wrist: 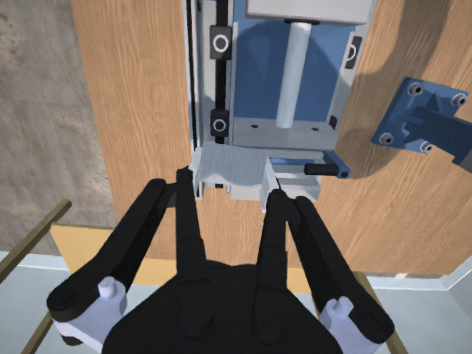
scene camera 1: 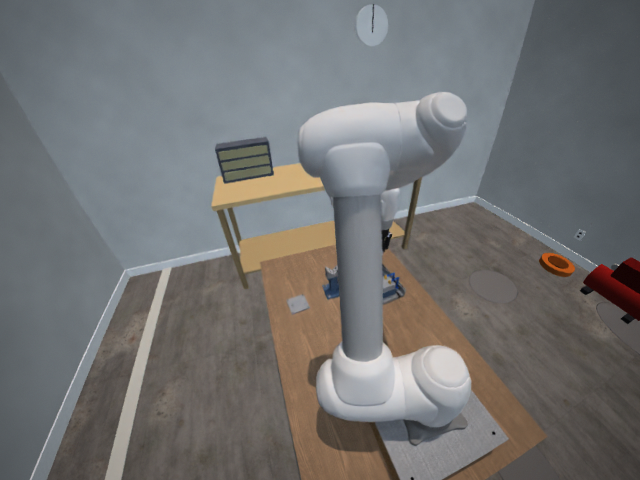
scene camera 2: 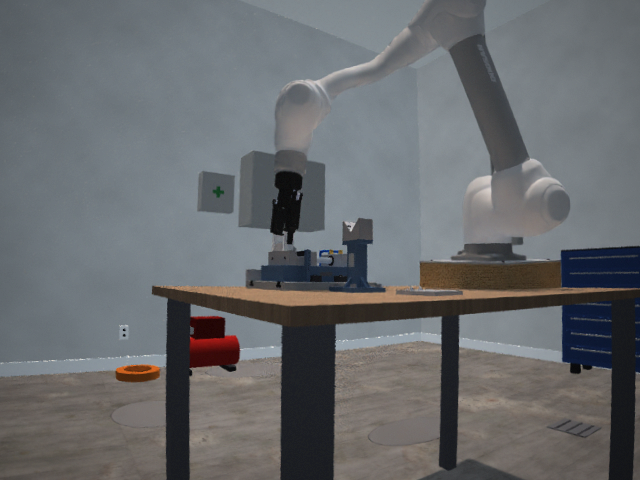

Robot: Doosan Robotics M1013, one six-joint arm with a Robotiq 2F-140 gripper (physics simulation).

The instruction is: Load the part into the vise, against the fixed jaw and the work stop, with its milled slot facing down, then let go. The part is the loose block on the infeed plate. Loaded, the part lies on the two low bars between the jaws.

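Places are measured from the arm's base along level axes (x ahead, y left, z up), in metres.
Where they show: gripper, between the fingertips: point(wrist: 231, 163); arm's base, origin of its link: point(scene camera 2: 487, 260).
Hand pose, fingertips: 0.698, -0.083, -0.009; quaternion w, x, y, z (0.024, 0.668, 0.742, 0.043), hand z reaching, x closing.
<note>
Things, the pixels of their top centre, and the offset from my fingertips, as dx, dy, dz. "*": a spot on its surface instead. Level surfaces: height alone.
- part, centre of its top: point(wrist: 232, 178) point(scene camera 2: 284, 242) -0.008, -0.001, +0.043
- vise, centre of its top: point(wrist: 288, 103) point(scene camera 2: 312, 252) -0.078, +0.031, +0.017
- blue arm with a black rod, a spot on its surface: point(wrist: 321, 169) * -0.023, +0.092, +0.013
- grey V-block, a spot on its surface: point(scene camera 2: 361, 230) point(scene camera 1: 325, 271) * -0.080, +0.277, +0.052
- grey infeed plate, centre of its top: point(scene camera 2: 429, 290) point(scene camera 1: 297, 303) -0.139, +0.429, -0.074
- wooden table, height of its surface: dz -0.082
My gripper point(scene camera 1: 386, 240) point(scene camera 2: 283, 237) point(wrist: 231, 163) is shut on the part point(scene camera 2: 278, 242) point(wrist: 232, 162), a light grey block, held across its length between the two black fingers. In the wrist view it covers the left portion of the near end of the vise point(scene camera 2: 284, 272) point(wrist: 285, 134). Scene camera 2 shows it just above the vise's upper blocks. A blue arm with a black rod point(wrist: 321, 169) lies right of the part in the wrist view. The block hides part of the low bars; its slot does not show. In scene camera 1 the arm hides much of the vise.
A blue stand point(scene camera 2: 357, 263) point(wrist: 425, 115) with a grey V-block point(scene camera 2: 361, 230) point(scene camera 1: 331, 270) stands beside the vise. The grey infeed plate point(scene camera 1: 297, 304) point(scene camera 2: 429, 292) lies on the wooden table point(scene camera 1: 310, 351). A light wooden shelf table point(scene camera 1: 289, 181) stands beyond the table.
</note>
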